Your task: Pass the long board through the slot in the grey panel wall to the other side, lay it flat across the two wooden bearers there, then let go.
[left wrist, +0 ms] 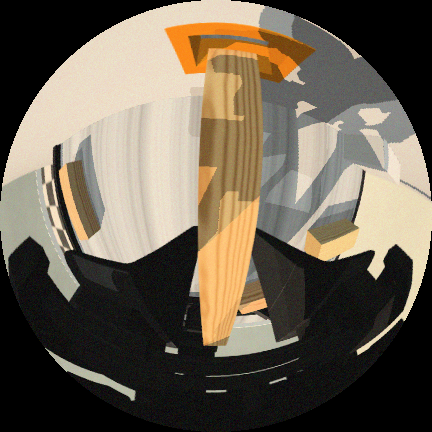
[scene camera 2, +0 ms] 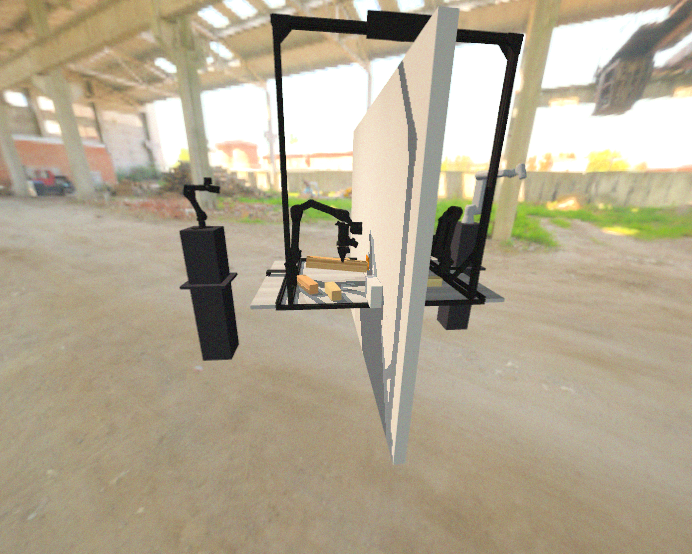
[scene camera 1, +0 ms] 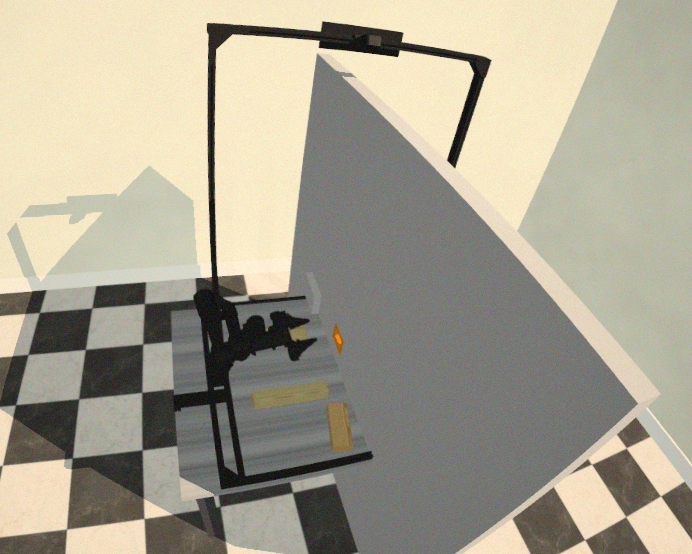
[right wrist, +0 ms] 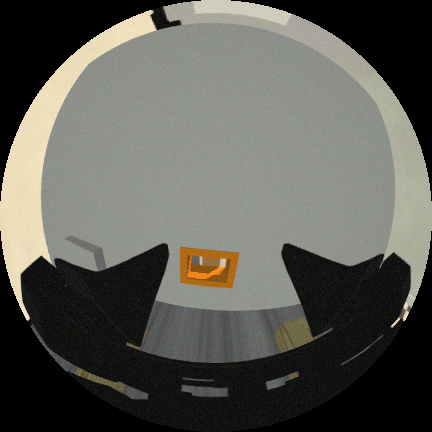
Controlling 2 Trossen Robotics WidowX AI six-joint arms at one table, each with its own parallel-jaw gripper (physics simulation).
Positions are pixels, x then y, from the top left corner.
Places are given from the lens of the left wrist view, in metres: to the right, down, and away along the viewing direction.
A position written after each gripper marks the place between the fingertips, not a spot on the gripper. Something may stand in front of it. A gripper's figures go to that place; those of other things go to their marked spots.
left gripper [left wrist: 224,232]: 0.01, 0.01, 0.10
orange-framed slot [left wrist: 282,53]: 0.05, -0.12, 0.04
grey panel wall [left wrist: 142,67]: -0.06, -0.13, 0.05
